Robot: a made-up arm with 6 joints. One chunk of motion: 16 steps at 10 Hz.
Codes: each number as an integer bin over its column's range. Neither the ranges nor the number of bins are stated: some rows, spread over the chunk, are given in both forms.
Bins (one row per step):
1: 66 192 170 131 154 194
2: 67 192 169 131 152 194
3: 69 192 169 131 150 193
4: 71 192 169 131 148 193
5: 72 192 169 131 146 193
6: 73 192 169 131 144 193
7: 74 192 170 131 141 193
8: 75 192 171 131 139 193
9: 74 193 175 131 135 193
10: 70 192 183 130 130 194
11: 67 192 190 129 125 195
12: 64 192 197 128 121 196
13: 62 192 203 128 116 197
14: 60 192 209 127 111 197
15: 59 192 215 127 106 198
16: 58 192 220 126 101 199
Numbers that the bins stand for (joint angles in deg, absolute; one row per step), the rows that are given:
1: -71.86 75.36 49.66 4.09 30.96 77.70
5: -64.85 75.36 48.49 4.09 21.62 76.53
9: -62.51 76.53 55.50 4.09 8.76 76.53
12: -74.19 75.36 81.20 0.58 -7.59 80.03
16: -81.20 75.36 108.08 -1.75 -30.96 83.54
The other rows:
2: -70.69 75.36 48.49 4.09 28.63 77.70
3: -68.35 75.36 48.49 4.09 26.29 76.53
4: -66.01 75.36 48.49 4.09 23.95 76.53
6: -63.68 75.36 48.49 4.09 19.28 76.53
7: -62.51 75.36 49.66 4.09 15.77 76.53
8: -61.34 75.36 50.83 4.09 13.44 76.53
10: -67.18 75.36 64.85 2.92 2.92 77.70
11: -70.69 75.36 73.02 1.75 -2.92 78.87
13: -76.53 75.36 88.21 0.58 -13.44 81.20
14: -78.87 75.36 95.22 -0.58 -19.28 81.20
15: -80.03 75.36 102.23 -0.58 -25.12 82.37

